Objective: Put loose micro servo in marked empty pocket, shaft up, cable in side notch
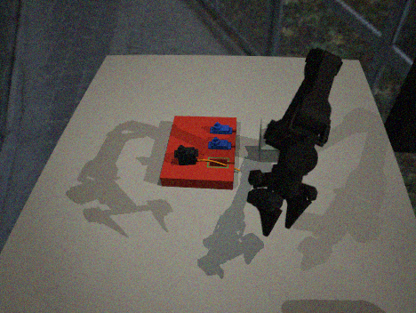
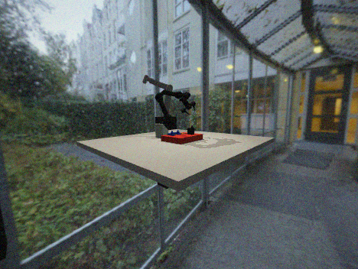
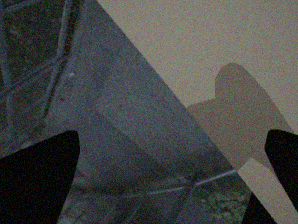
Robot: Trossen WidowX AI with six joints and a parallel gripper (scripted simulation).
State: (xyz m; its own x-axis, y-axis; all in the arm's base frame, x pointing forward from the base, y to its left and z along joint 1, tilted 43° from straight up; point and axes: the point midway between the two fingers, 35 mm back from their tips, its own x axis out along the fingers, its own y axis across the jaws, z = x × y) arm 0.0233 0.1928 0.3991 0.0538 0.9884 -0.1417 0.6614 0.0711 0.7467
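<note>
Right now my gripper tip is 41 cm to the left of the red deck, 28 cm short of it and 22 cm above it.
</note>
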